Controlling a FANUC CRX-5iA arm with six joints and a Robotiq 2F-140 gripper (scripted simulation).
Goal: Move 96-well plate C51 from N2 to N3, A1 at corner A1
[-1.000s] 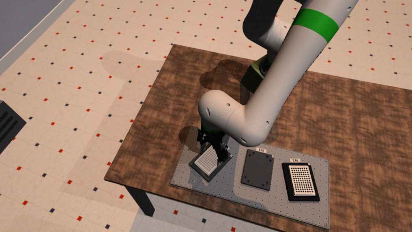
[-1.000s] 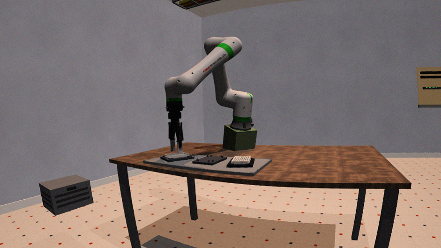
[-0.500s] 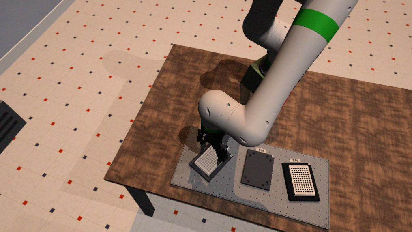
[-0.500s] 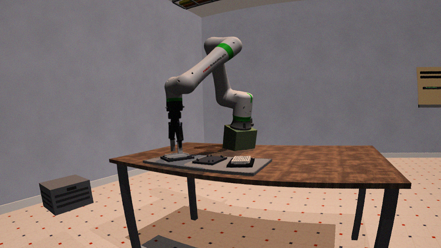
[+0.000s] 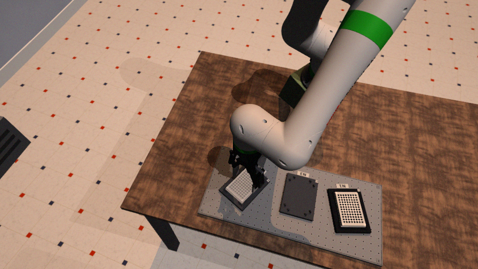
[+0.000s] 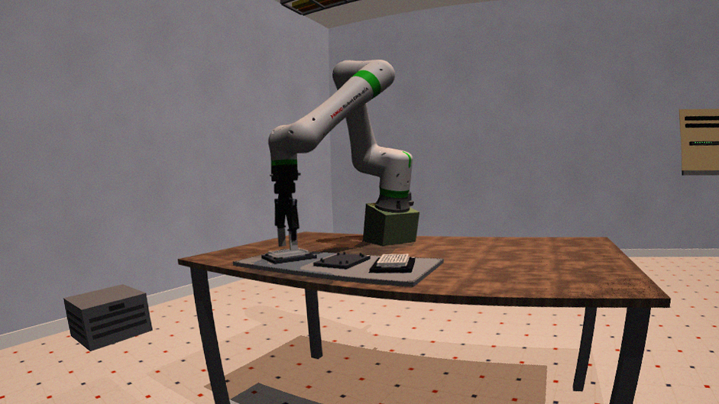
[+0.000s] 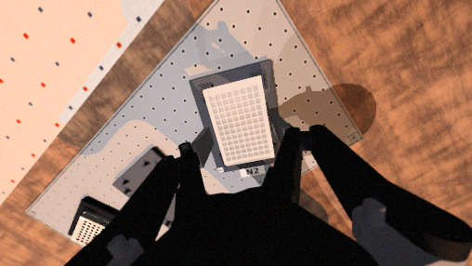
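Now: hand 50 mm above the white 96-well plate C51. The rest, counted from my hand: dark plate nest N2: 60 mm below; then N2 label: 90 mm behind, 60 mm below, 40 mm to the left; then landing nest N3: 210 mm to the left, 60 mm below, 30 mm behind.
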